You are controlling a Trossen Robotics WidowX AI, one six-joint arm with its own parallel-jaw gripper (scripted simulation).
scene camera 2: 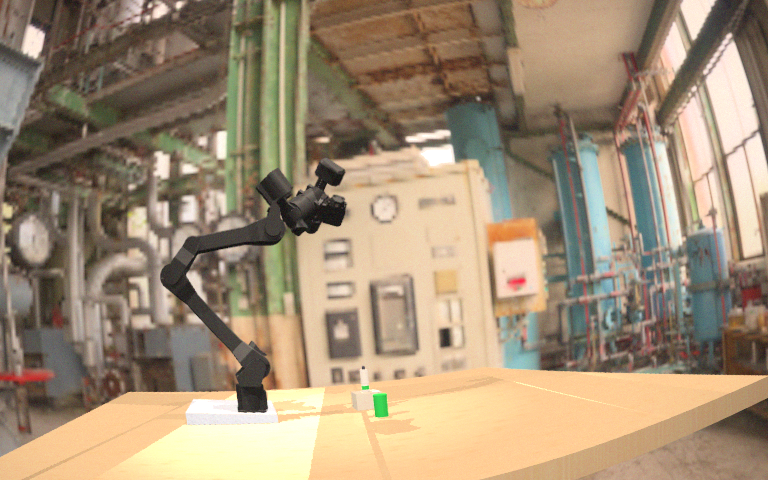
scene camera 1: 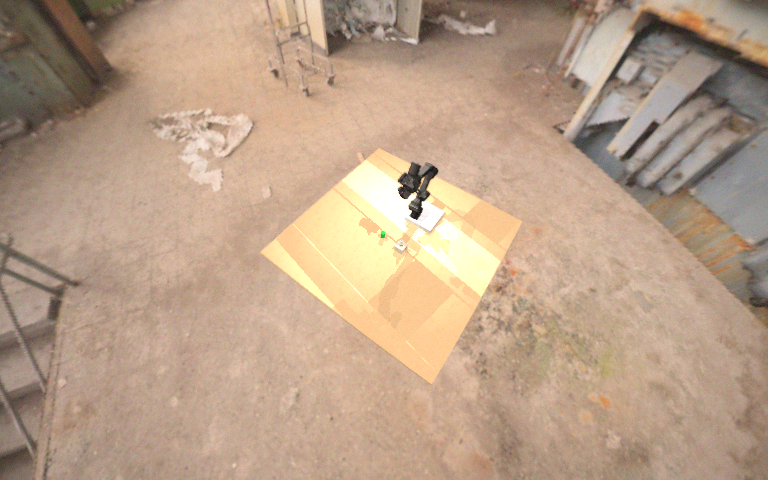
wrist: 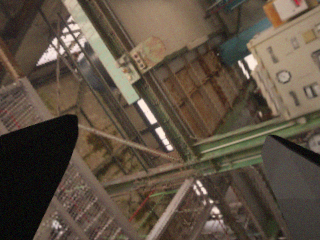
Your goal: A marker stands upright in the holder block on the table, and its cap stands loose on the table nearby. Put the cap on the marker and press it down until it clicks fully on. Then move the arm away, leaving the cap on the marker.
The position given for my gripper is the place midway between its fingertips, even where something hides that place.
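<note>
My gripper (scene camera 2: 335,185) is open and it's holding nothing, and you'd also find it in the wrist view (wrist: 173,135).
</note>
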